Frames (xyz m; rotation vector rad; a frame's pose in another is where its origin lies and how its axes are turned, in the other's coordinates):
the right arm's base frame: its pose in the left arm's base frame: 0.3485 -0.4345 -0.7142 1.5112 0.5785 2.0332
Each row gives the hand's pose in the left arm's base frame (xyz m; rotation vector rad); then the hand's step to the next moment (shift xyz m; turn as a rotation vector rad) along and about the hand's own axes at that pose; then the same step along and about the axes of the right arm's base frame.
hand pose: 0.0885 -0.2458 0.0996 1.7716 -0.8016 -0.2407
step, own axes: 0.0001 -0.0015 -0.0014 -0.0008 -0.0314 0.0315
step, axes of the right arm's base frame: -0.0001 -0.0017 0.0012 -0.0403 -0.0096 -0.0163
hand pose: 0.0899 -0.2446 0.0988 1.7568 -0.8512 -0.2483
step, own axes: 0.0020 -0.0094 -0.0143 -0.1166 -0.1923 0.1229
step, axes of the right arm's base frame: 0.0018 -0.0120 0.0122 -0.1576 -0.1483 -0.1373
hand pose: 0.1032 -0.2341 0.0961 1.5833 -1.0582 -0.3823
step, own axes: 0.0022 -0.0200 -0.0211 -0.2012 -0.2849 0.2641
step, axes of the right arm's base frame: -0.0070 -0.0188 0.0211 -0.2589 -0.2072 -0.2854
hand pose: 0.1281 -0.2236 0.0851 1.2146 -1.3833 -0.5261
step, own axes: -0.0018 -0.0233 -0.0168 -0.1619 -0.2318 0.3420
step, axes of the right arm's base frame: -0.0185 -0.0134 0.0175 -0.2337 -0.1344 -0.3525
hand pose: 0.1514 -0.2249 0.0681 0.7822 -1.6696 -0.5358
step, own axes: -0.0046 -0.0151 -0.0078 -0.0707 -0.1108 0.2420
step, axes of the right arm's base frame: -0.0153 -0.0045 0.0074 -0.1106 -0.0533 -0.2465
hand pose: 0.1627 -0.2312 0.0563 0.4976 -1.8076 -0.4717
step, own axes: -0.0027 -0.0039 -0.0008 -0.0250 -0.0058 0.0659
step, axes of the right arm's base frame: -0.0045 -0.0015 0.0006 -0.0084 -0.0267 -0.0649
